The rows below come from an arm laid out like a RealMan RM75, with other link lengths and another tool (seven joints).
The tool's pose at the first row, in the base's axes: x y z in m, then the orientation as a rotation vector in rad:
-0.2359, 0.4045, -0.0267, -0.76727, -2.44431, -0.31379
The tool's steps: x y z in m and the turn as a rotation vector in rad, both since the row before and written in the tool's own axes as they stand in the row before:
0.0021, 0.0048, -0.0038, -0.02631, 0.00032, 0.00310
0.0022, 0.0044, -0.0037, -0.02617, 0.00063, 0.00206
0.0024, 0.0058, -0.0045, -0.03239, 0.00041, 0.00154
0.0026, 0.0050, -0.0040, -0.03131, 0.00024, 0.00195
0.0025, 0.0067, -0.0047, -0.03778, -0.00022, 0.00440
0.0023, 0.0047, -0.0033, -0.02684, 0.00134, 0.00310
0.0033, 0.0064, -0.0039, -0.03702, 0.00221, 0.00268
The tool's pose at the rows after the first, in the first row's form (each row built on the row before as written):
-0.2329, 0.4079, -0.0221, -0.78208, -2.44294, -0.34549
-0.2302, 0.4110, -0.0175, -0.79541, -2.44140, -0.37757
-0.2265, 0.4148, -0.0119, -0.81075, -2.43982, -0.41762
-0.2236, 0.4181, -0.0066, -0.82608, -2.43768, -0.45620
-0.2193, 0.4222, -0.0004, -0.84709, -2.43380, -0.50194
-0.2167, 0.4251, 0.0044, -0.86122, -2.42922, -0.53496
-0.2134, 0.4293, 0.0106, -0.87853, -2.42281, -0.58126

